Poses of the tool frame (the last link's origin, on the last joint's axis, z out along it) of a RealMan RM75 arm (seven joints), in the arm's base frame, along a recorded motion.
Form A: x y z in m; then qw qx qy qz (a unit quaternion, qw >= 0).
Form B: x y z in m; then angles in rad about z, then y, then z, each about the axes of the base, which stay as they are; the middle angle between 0 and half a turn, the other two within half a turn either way. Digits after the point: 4 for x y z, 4 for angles.
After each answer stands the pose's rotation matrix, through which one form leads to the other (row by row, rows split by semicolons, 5 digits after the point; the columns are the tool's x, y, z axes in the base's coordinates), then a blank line. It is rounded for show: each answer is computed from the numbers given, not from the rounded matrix.
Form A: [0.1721 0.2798 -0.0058 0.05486 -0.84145 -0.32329 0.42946]
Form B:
[0.1721 0.2798 -0.0058 -0.4939 2.2461 -2.9018]
0.42210 0.49694 -0.75821; 0.59119 -0.78495 -0.18536; -0.68727 -0.37000 -0.62511

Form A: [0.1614 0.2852 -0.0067 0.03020 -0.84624 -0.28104 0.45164]
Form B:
[0.1614 0.2852 -0.0067 -0.3874 2.2021 -2.8877]
0.43407 0.44838 -0.78137; 0.50294 -0.84021 -0.20275; -0.74742 -0.30497 -0.59022

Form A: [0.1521 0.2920 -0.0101 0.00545 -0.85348 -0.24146 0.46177]
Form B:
[0.1521 0.2920 -0.0101 -0.2875 2.1815 -2.8777]
0.45693 0.40713 -0.79086; 0.41720 -0.88333 -0.21370; -0.78560 -0.23230 -0.57347

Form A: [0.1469 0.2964 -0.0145 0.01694 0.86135 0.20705 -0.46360]
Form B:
[0.1469 0.2964 -0.0145 -0.1994 2.1768 -2.8692]
0.48441 0.37239 -0.79162; 0.34098 -0.91369 -0.22116; -0.80565 -0.16279 -0.56958

